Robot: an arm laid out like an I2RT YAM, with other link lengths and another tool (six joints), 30 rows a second.
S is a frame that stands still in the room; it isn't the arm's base.
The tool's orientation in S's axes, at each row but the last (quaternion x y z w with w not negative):
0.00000, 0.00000, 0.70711, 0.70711
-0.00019, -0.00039, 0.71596, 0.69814
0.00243, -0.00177, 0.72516, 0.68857
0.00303, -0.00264, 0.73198, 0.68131
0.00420, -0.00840, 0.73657, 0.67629
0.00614, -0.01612, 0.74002, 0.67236
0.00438, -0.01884, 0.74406, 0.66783
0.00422, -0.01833, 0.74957, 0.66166
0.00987, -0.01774, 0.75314, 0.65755
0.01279, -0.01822, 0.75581, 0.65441
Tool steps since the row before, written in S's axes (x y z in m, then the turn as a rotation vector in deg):
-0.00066, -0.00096, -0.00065, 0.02, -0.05, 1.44
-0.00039, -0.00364, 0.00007, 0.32, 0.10, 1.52
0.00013, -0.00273, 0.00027, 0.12, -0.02, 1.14
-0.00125, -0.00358, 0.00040, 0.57, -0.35, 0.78
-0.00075, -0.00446, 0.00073, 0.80, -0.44, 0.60
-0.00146, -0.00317, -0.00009, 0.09, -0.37, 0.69
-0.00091, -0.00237, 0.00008, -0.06, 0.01, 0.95
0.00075, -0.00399, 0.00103, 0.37, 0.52, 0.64
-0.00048, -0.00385, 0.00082, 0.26, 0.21, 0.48
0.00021, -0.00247, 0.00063, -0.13, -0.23, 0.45
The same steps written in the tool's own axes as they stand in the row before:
-0.00096, 0.00066, -0.00065, -0.05, -0.02, 1.44
-0.00363, 0.00048, 0.00007, 0.09, -0.32, 1.52
-0.00273, 0.00001, 0.00029, -0.02, -0.12, 1.14
-0.00348, 0.00150, 0.00043, -0.38, -0.54, 0.78
-0.00437, 0.00112, 0.00081, -0.50, -0.76, 0.60
-0.00302, 0.00176, 0.00003, -0.36, -0.07, 0.70
-0.00225, 0.00116, 0.00018, 0.05, 0.04, 0.95
-0.00402, -0.00027, 0.00115, 0.49, -0.45, 0.62
-0.00372, 0.00098, 0.00098, 0.19, -0.29, 0.47
-0.00245, 0.00014, 0.00074, -0.19, 0.16, 0.46

